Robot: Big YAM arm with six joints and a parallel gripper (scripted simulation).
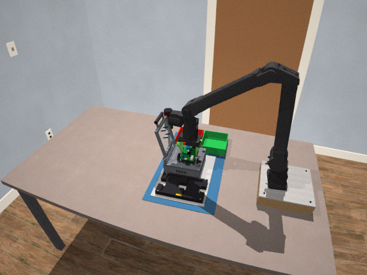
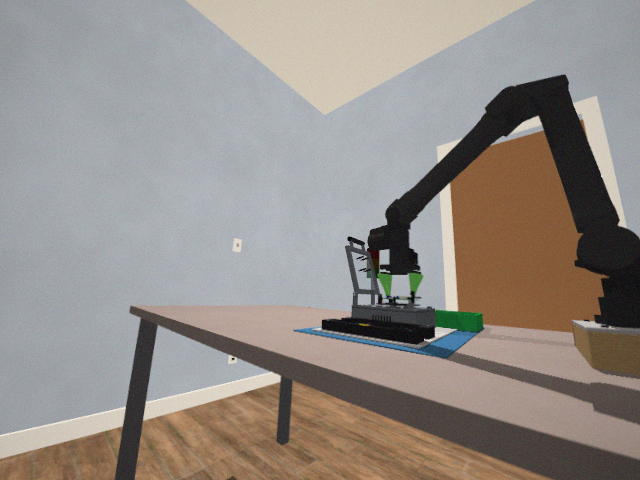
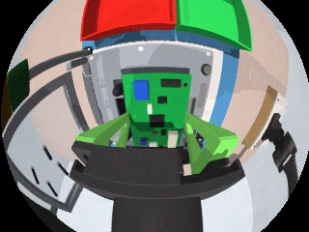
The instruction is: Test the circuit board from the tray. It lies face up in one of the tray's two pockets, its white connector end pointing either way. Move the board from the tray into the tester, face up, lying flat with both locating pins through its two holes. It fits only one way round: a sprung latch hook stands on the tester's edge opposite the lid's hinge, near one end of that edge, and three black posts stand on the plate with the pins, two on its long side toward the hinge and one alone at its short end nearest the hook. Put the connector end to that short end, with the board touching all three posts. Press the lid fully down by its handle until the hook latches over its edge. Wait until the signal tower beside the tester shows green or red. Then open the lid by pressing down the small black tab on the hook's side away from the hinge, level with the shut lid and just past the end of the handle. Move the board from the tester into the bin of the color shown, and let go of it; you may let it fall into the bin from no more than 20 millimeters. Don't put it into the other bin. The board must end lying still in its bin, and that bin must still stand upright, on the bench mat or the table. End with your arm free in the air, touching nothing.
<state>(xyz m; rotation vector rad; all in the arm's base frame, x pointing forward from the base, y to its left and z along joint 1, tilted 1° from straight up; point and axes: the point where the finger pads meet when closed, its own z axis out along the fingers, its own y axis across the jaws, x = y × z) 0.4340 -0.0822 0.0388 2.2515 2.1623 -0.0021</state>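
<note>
Now: hand right at the green circuit board. The rest, counted from my hand: red bin 200 mm to the right, 70 mm below, 40 mm ahead; tester plate 20 mm below, 10 mm to the left, 10 mm ahead; tester lid 130 mm ahead, 90 mm above, 10 mm to the right.
</note>
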